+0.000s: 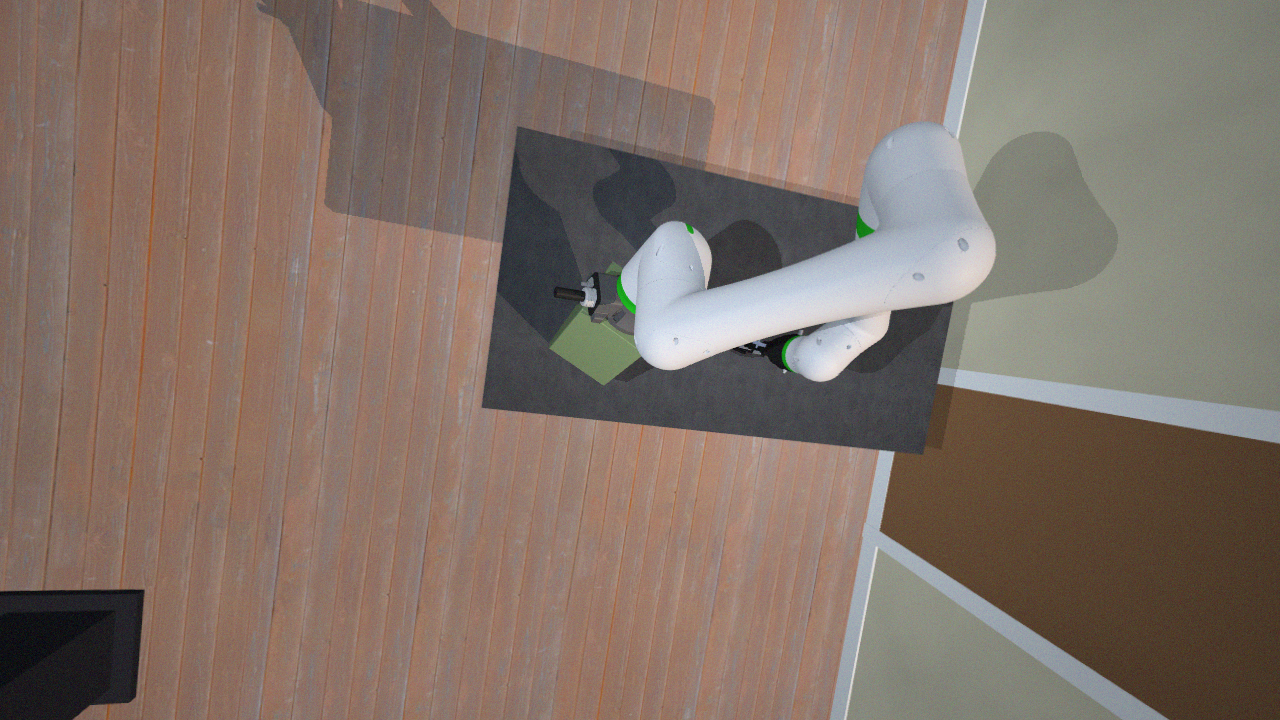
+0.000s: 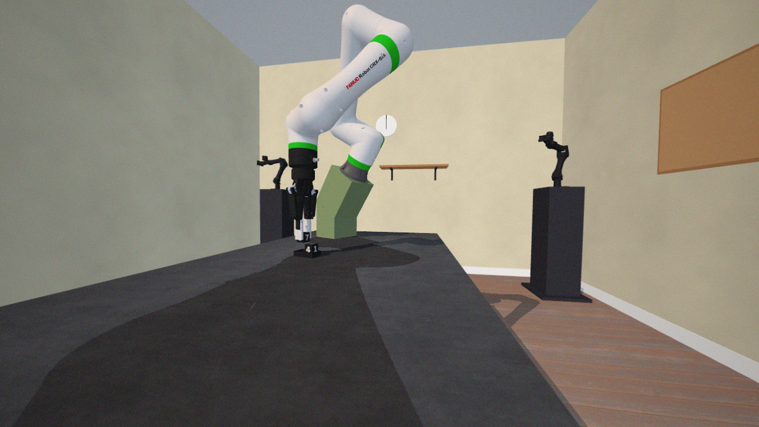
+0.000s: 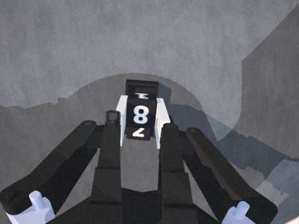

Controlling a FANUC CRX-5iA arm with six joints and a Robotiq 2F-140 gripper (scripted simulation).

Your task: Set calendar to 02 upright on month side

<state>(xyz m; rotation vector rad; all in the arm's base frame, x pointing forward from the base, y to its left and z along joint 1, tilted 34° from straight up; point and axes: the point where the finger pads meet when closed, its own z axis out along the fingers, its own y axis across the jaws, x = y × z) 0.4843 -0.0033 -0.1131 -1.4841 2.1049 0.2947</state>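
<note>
Right now the black number cube is 1 cm ahead of my hand, 3 cm to the left of it and 6 cm below it. From my hand the other things lie so: black tray: 2 cm to the left, 8 cm below.
</note>
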